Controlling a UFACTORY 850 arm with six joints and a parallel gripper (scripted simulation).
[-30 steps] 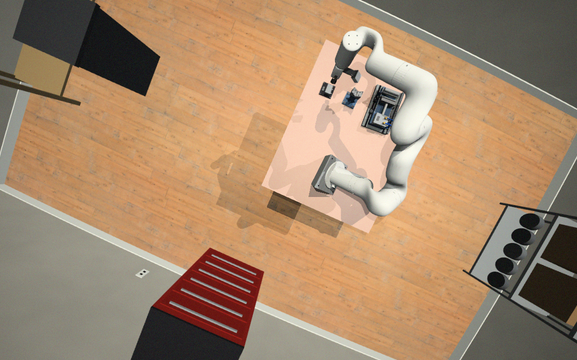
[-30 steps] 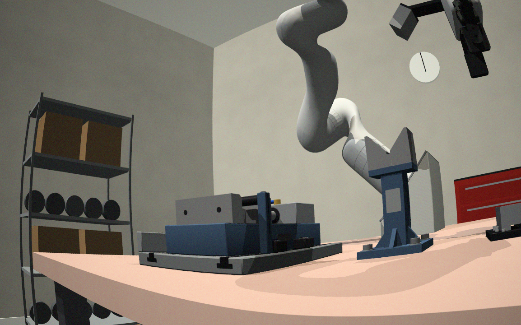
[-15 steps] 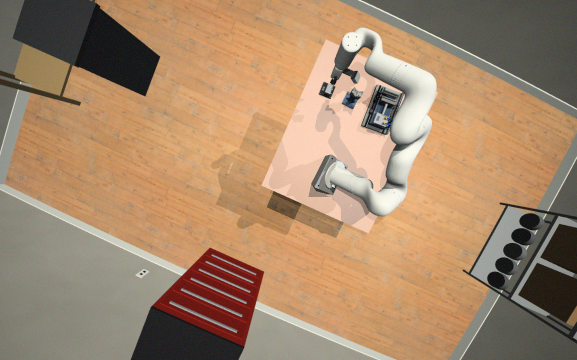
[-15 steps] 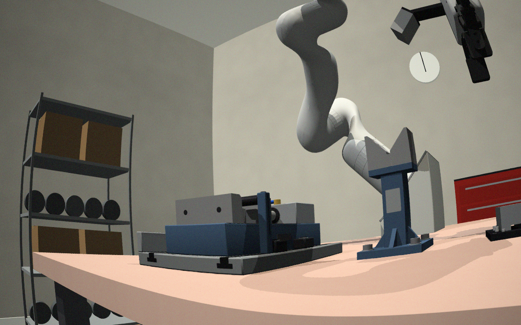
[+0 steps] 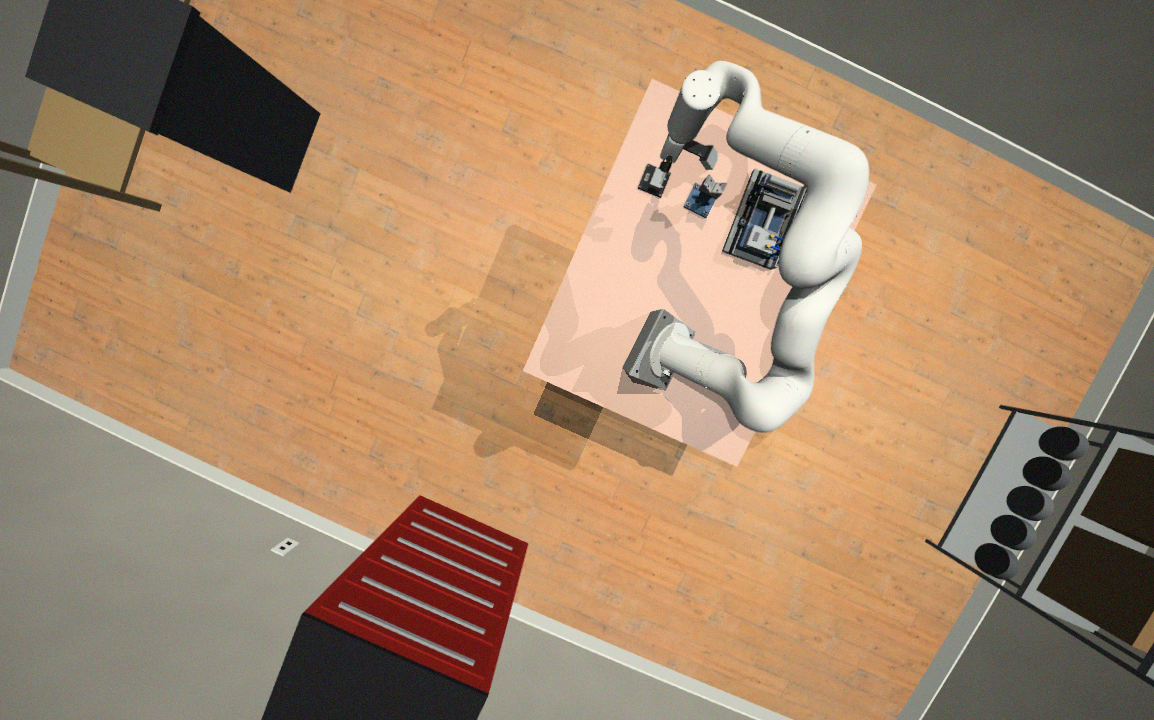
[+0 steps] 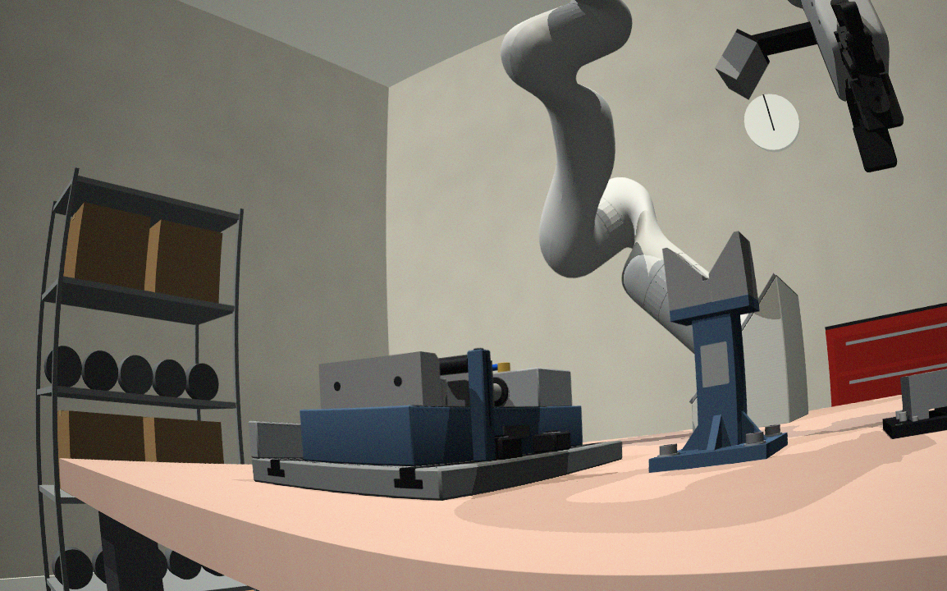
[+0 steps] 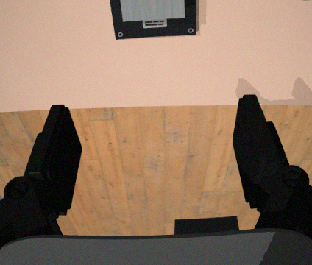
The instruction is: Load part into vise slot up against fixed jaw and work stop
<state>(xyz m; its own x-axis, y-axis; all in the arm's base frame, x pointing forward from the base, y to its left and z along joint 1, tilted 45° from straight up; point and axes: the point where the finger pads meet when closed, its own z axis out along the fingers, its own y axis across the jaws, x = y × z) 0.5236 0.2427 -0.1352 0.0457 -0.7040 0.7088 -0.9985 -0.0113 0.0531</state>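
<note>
Now: hand 200 mm above the part. The rest, counted from my hand: cylinder rod 390 mm to the right, 140 mm below, 20 mm ahead; then black infeed plate 210 mm below, 10 mm to the left; then work stop rod 340 mm to the right, 130 mm below, 100 mm ahead.
</note>
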